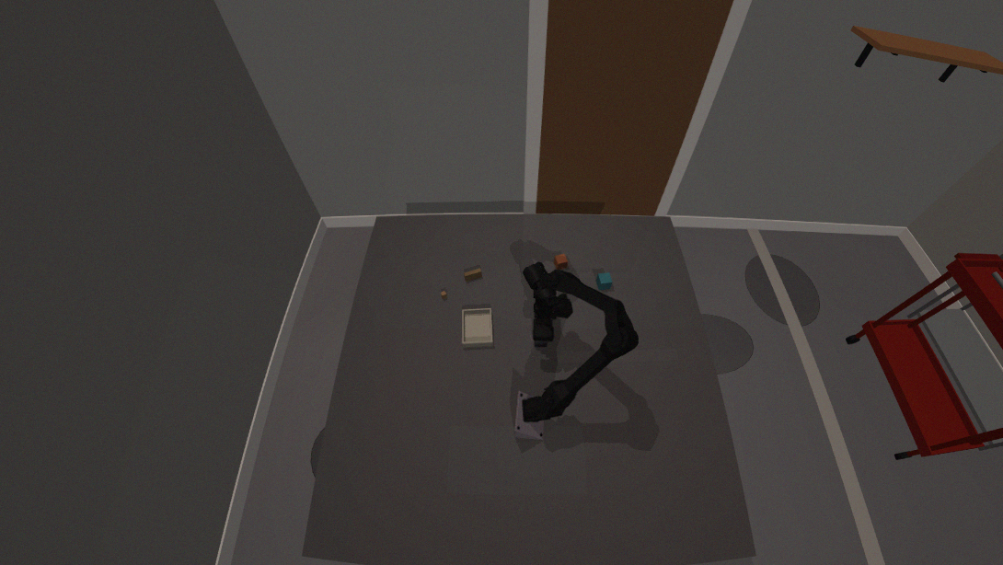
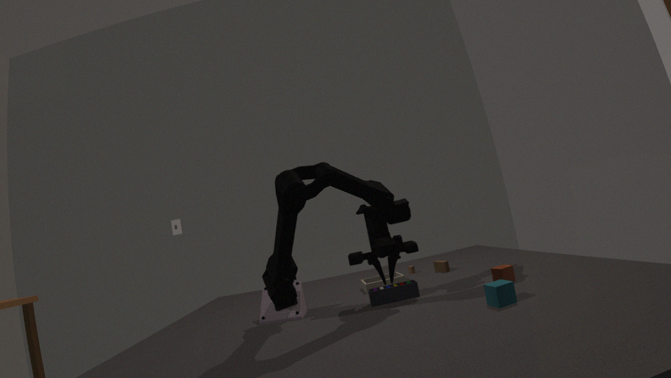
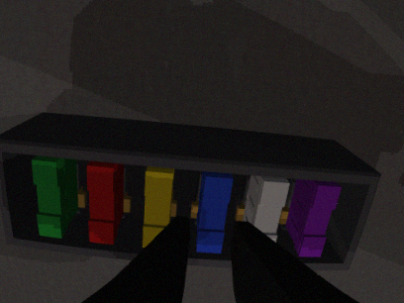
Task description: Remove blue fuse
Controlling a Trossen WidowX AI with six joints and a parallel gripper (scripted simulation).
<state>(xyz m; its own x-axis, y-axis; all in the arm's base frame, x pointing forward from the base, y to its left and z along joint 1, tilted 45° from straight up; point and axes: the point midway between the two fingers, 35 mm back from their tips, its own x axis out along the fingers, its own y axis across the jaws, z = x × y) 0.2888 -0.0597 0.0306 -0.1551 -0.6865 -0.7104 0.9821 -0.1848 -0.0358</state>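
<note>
My gripper tip is now 20 mm above the blue fuse. Also, from my gripper tip: beige tray (20 mm ahead, 210 mm to the left, 40 mm below); orange cube (280 mm ahead, 110 mm to the right, 30 mm below); teal cube (180 mm ahead, 260 mm to the right, 30 mm below).
</note>
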